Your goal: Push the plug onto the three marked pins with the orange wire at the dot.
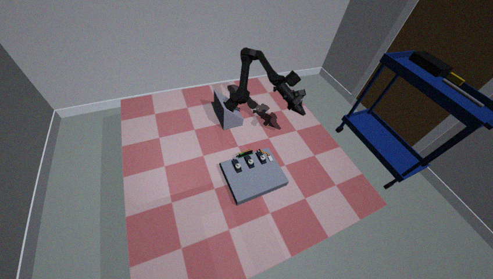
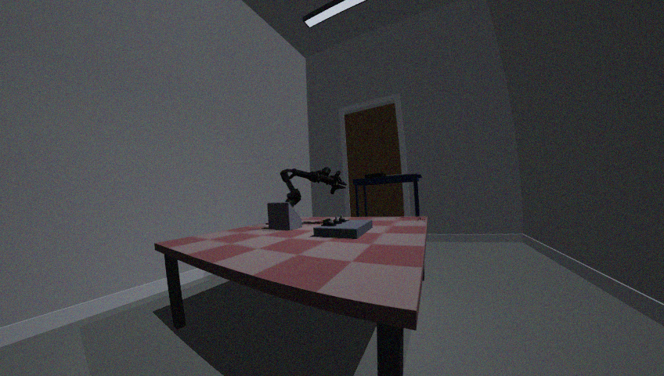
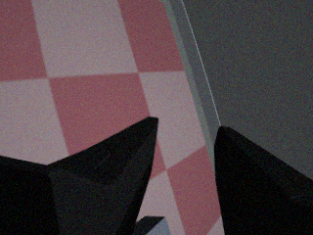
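My gripper tip is 350 mm to the left of the green band and 200 mm above it. The rest, counted from my gripper tip: grey printed holder (320 mm to the right, 250 mm below, 160 mm ahead).
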